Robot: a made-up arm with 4 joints.
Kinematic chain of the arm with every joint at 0, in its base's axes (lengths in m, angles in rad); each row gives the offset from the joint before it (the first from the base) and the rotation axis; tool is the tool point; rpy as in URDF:
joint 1: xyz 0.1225 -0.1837 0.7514 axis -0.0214 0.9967 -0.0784
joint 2: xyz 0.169 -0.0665 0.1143 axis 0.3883 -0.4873 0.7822
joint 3: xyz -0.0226 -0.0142 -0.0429 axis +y
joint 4: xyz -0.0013 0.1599 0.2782 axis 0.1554 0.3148 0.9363
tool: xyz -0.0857 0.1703 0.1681 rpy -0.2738 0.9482 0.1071
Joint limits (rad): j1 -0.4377..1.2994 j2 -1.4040..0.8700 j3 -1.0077..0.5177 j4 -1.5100..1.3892
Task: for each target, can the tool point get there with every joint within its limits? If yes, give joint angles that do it. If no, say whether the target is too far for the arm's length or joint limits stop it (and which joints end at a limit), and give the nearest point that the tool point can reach.
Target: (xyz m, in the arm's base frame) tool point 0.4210 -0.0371 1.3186
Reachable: yes | joints -0.1396 -0.4191 0.3896 0.9648
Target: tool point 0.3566 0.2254 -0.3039
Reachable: no: too far | nearest point 0.4272 -0.0065 0.1964 | short by 0.556 m
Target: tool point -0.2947 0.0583 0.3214
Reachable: no: joint limits stop it (at a limit: joint 1, joint 3) | nearest point -0.2875 -0.1670 0.7230 | short by 0.461 m
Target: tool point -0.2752 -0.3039 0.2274
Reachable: no: joint limits stop it (at a limit: joint 1, joint 2, joint 3) | nearest point -0.2125 -0.3769 0.6069 | short by 0.391 m
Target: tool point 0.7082 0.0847 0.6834
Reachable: yes | joints 0.8291 -0.8090 0.0270 0.0988
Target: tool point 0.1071 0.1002 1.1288
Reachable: yes | joints 0.5301 -0.0915 -0.8124 0.0935
